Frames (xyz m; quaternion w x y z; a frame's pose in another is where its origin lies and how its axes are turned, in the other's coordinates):
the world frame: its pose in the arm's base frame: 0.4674 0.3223 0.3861 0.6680 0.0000 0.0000 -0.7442
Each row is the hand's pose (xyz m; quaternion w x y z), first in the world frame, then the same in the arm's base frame.
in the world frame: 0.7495 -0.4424 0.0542 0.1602 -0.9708 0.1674 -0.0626
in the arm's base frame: -0.0531 -0.3752 0.4403 0.0604 -0.5239 0.8342 -0.1610
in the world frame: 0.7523 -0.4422 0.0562 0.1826 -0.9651 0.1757 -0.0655
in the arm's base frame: -0.0532 -0.3780 0.4423 0.0732 -0.5139 0.8356 -0.1796
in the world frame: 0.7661 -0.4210 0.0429 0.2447 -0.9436 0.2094 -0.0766
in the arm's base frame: -0.0336 -0.3941 0.4290 0.1065 -0.4745 0.8421 -0.2333
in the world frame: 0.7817 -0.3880 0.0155 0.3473 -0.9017 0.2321 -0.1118
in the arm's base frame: -0.0025 -0.4131 0.4016 0.1488 -0.4296 0.8260 -0.3331
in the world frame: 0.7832 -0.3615 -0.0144 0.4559 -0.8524 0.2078 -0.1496
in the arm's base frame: 0.0237 -0.4175 0.3717 0.1932 -0.4147 0.7731 -0.4392
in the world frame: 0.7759 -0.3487 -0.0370 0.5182 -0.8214 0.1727 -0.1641
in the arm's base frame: 0.0372 -0.4116 0.3491 0.2240 -0.4202 0.7266 -0.4953
